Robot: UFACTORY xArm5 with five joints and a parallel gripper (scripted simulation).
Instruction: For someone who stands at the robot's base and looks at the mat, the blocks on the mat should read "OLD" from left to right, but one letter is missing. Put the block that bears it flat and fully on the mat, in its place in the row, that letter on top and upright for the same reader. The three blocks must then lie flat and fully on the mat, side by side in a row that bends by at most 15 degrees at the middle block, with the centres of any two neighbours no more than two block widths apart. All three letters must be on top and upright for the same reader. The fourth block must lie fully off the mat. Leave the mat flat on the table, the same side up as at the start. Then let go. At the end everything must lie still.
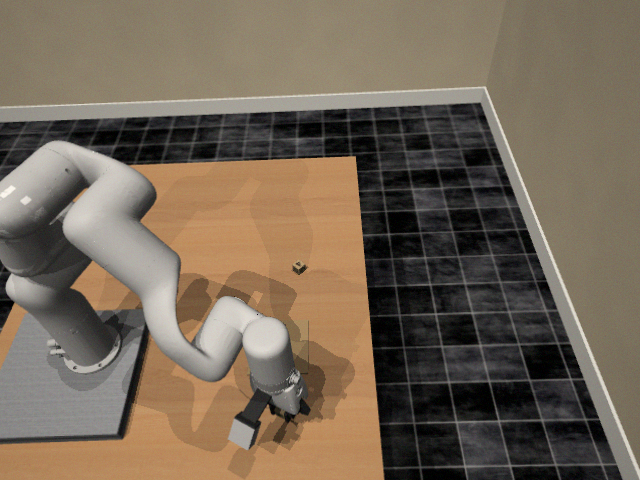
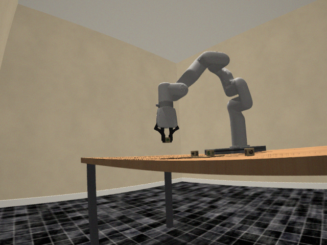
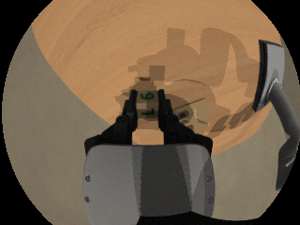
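The tan mat lies 10 mm behind my hand, 190 mm to the left of it and 100 mm below it.
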